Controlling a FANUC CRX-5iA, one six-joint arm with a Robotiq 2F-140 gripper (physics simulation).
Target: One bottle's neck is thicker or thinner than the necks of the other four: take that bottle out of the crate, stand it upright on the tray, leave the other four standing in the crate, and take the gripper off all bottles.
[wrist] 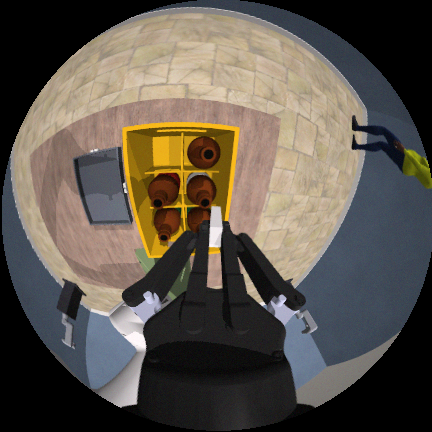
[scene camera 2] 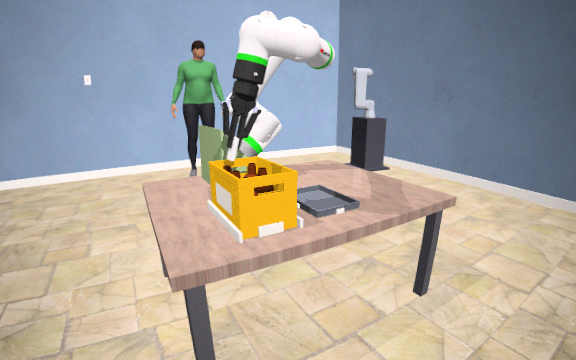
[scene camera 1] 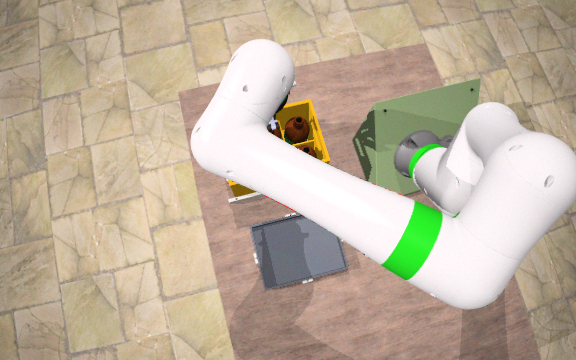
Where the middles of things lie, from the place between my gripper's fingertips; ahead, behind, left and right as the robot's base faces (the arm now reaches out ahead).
Labels:
The dark grey tray [scene camera 1: 291, 249] lies 34 cm to the left of my hand, 19 cm below it and 4 cm behind it.

